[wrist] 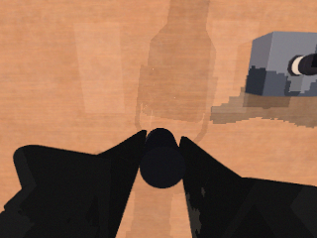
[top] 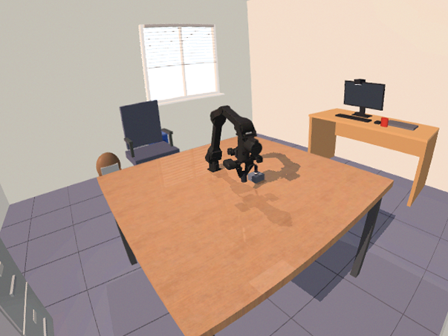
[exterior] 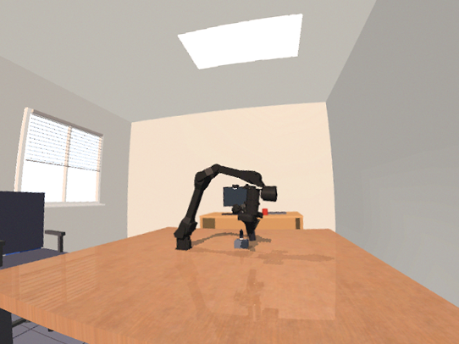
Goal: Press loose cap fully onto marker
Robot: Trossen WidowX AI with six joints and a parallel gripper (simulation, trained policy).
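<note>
Right now my gripper tip is 6 cm past the grey holder block, 14 cm to the right of it and 7 cm above it. From my gripper tip the other things lie so: dark cap (1 cm ahead, 1 cm above).
</note>
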